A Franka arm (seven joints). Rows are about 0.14 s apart.
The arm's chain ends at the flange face. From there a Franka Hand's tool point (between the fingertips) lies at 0.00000 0.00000 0.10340 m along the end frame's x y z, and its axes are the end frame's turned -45 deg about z.
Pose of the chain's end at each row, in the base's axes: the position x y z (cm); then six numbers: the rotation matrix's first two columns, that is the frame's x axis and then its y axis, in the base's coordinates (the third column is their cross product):
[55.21 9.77 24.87 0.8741 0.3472 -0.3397 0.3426 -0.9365 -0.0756]
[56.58 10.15 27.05 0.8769 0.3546 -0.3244 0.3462 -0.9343 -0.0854]
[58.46 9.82 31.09 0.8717 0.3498 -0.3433 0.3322 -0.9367 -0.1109]
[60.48 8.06 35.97 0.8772 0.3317 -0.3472 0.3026 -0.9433 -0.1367]
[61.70 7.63 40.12 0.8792 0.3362 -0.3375 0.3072 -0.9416 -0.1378]
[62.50 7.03 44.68 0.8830 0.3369 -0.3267 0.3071 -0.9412 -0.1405]
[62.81 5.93 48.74 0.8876 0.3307 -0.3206 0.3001 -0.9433 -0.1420]
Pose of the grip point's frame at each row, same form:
[51.65 9.25 15.18 0.3758 0.9077 -0.1867 0.8603 -0.4167 -0.2937]
[53.13 9.76 17.31 0.3753 0.9114 -0.1690 0.8649 -0.4099 -0.2898]
[54.73 9.64 21.45 0.3815 0.9097 -0.1643 0.8513 -0.4150 -0.3212]
[56.62 8.21 26.38 0.4063 0.9016 -0.1488 0.8342 -0.4325 -0.3422]
[57.94 7.81 30.49 0.4045 0.9035 -0.1412 0.8389 -0.4281 -0.3361]
[58.83 7.28 35.02 0.4072 0.9038 -0.1317 0.8415 -0.4273 -0.3304]
[59.20 6.24 39.06 0.4154 0.9009 -0.1263 0.8398 -0.4332 -0.3271]

